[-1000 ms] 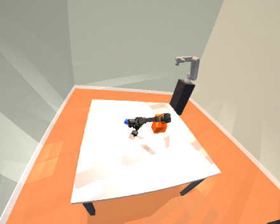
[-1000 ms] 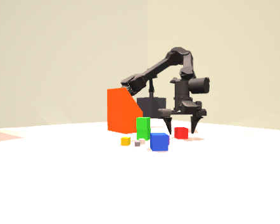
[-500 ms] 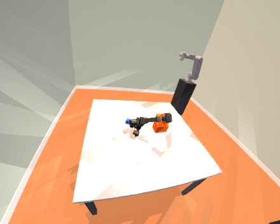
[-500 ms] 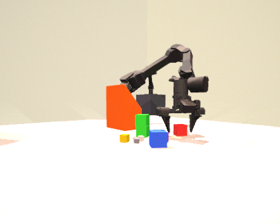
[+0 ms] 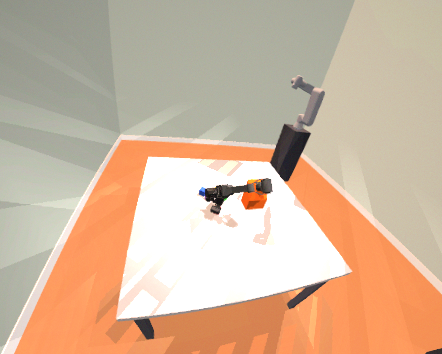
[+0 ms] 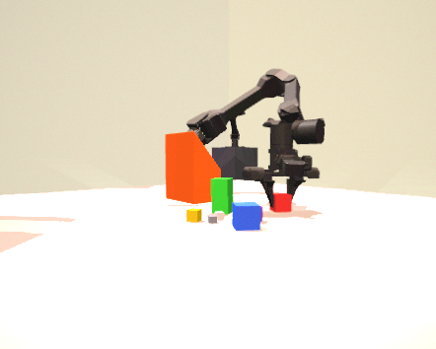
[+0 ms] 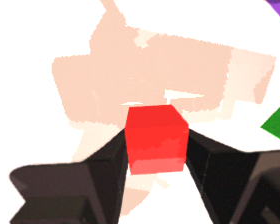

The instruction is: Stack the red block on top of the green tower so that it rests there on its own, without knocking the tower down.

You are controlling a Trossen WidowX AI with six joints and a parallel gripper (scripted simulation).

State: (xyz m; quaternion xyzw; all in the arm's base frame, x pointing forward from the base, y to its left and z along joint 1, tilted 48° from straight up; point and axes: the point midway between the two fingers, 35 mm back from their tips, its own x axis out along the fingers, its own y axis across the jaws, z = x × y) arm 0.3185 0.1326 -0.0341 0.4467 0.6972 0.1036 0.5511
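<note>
The small yellow cube is 23 cm to the right of my gripper tip and 5 cm behind it. The rest, counted from my gripper tip: purple cube (14 cm to the right, 4 cm ahead, 1 cm above); then red block (1 cm above); then blue cube (20 cm to the right, 6 cm ahead, 1 cm above).
</note>
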